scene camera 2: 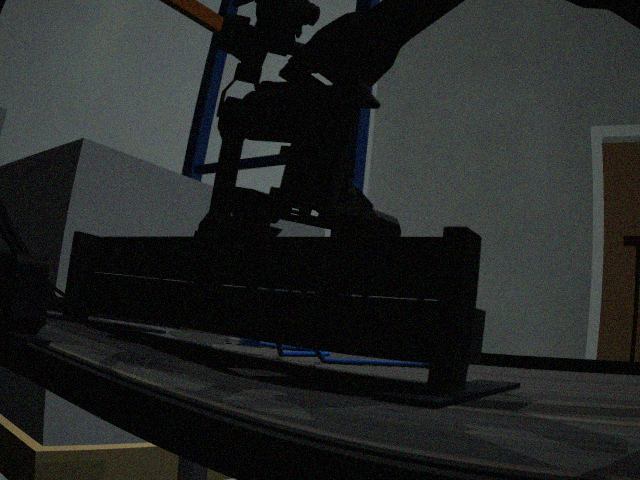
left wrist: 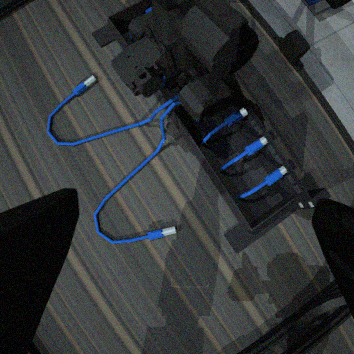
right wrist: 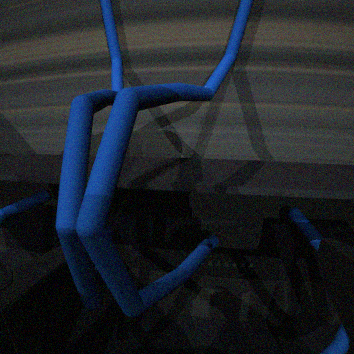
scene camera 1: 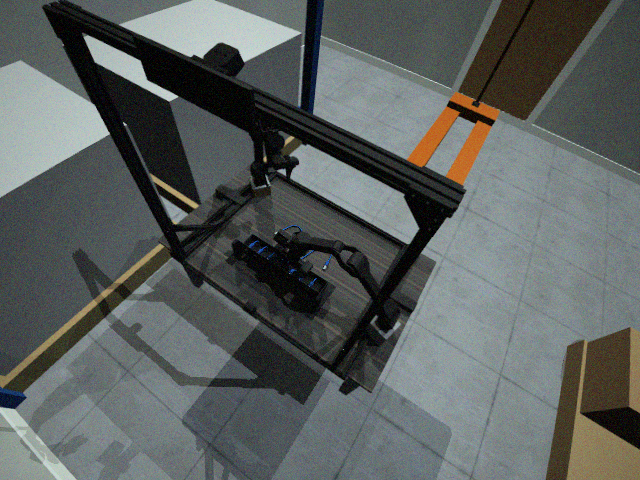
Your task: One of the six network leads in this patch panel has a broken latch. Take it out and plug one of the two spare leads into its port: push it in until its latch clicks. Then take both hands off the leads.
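Seen in the pictures: left gripper, fingertip midpoint: (scene camera 2: 278,71) (left wrist: 200,206) (scene camera 1: 278,185); right gripper, fingertip midpoint: (left wrist: 177,92) (right wrist: 209,250) (scene camera 1: 290,264); left arm's base, origin of the base link: (scene camera 1: 259,181); right arm's base, origin of the base link: (scene camera 1: 384,323).
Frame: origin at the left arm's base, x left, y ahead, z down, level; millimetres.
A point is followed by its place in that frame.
Observation:
The black patch panel (scene camera 1: 300,287) @(x 4, y 670, z 20 mm) (scene camera 2: 318,286) @(x -6, y 655, z 0 mm) (left wrist: 270,211) stands on the dark wooden table (scene camera 1: 356,238) @(x 392, y 477, z 69 mm). In the left wrist view, three blue plugged leads (left wrist: 261,142) @(x -130, y 461, z -24 mm) show with grey plugs at the near end of the panel. The two spare leads lie on the table, one plug (left wrist: 86,83) @(x 166, y 582, z 61 mm) far from the panel and one plug (left wrist: 163,232) @(x 10, y 319, z 58 mm) nearer. My right gripper (scene camera 1: 291,238) (left wrist: 177,92) @(x -2, y 548, z 12 mm) is open and low over the panel's middle, hiding the ports there. Its wrist view shows the spare leads' cables (right wrist: 91,175) @(x 16, y 509, z -29 mm) close up. My left gripper (scene camera 1: 263,186) (left wrist: 200,206) @(x 0, y 355, z -321 mm) is open and empty, high above the table's far edge.
A black gantry frame (scene camera 1: 347,152) @(x -73, y 924, z -970 mm) spans the table. A blue post (scene camera 1: 311,52) stands behind it. Orange floor markings (scene camera 1: 451,138) lie at the far right.

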